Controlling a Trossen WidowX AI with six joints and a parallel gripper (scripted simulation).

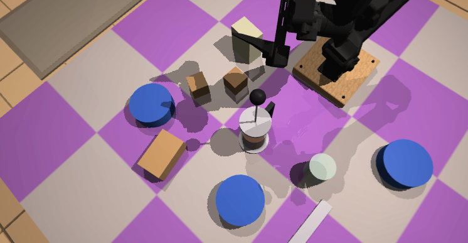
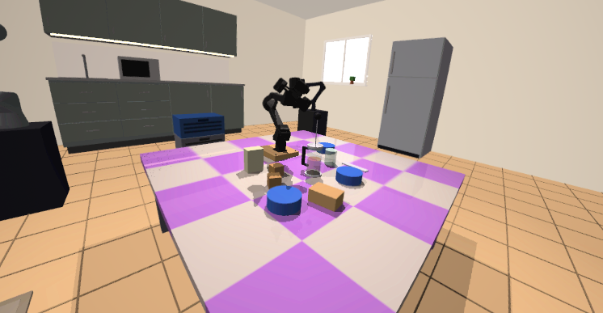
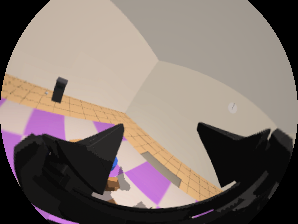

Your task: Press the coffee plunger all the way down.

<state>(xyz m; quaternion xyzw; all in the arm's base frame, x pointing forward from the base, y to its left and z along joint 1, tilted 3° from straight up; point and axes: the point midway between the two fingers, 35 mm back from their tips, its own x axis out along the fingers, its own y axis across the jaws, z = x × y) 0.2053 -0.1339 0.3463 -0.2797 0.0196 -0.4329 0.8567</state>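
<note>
Now: gripper tip 24 cm above the coffee press, 11 cm to the right of it and 5 cm short of it. The rest, counted from my gripper tip: pale cup (34 cm below, 29 cm to the left, 3 cm ahead); tan box (36 cm below, 27 cm ahead, 3 cm to the right); cream box (33 cm below, 13 cm behind, 9 cm to the right).
</note>
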